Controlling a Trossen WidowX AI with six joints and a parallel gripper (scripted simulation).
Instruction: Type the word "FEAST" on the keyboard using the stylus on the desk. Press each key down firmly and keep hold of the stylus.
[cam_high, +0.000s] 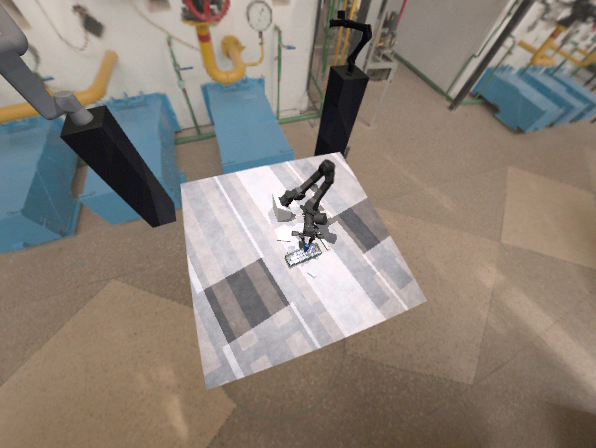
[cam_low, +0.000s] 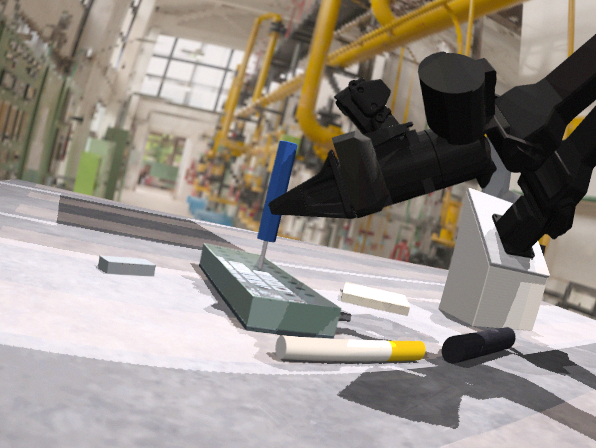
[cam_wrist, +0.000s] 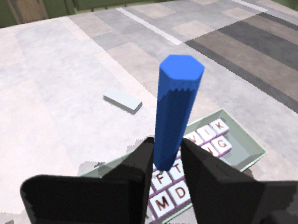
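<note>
The yellow marker lies 150 mm to the left of my gripper tip, 80 mm below it and 50 mm behind it. Also, from my gripper tip: blue stylus 20 mm below; then grey block 130 mm ahead, 80 mm below; then grey stylus tip 50 mm below.
</note>
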